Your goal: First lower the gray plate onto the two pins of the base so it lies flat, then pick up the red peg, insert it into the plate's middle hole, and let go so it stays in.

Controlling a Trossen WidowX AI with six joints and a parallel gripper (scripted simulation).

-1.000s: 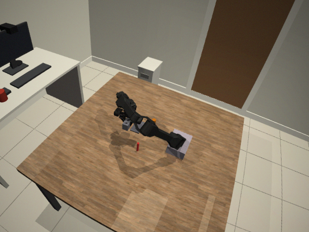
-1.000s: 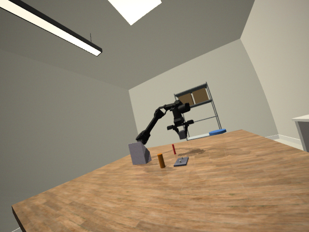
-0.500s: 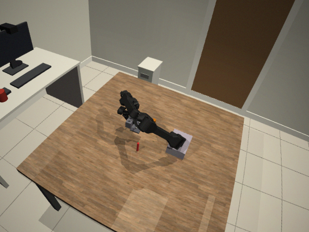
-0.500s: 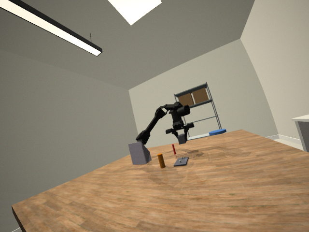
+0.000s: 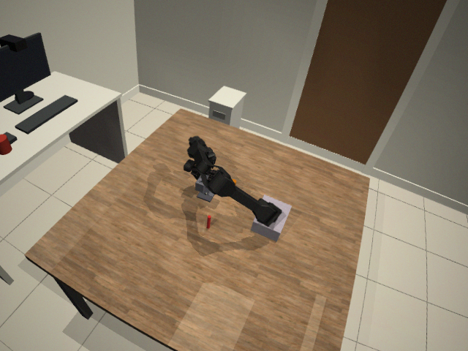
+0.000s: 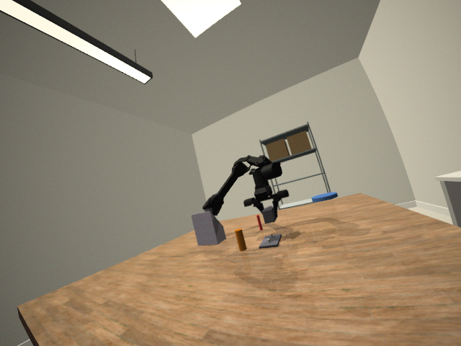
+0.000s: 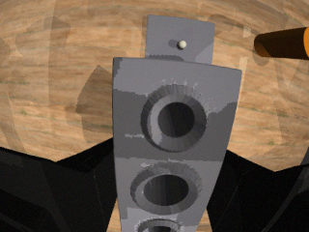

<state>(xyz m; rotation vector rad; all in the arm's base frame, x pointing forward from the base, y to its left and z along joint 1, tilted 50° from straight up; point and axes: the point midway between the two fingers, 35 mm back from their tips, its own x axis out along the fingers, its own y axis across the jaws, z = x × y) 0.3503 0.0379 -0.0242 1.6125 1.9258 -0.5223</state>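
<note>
My gripper tip is now 1 cm past the dark base, 4 cm to the left of it and 8 cm above it. Round my gripper tip: orange cylinder (10 cm behind, 11 cm to the right, 4 cm below); gray plate (3 cm above); red peg (13 cm behind, 14 cm to the left, 4 cm below).
</note>
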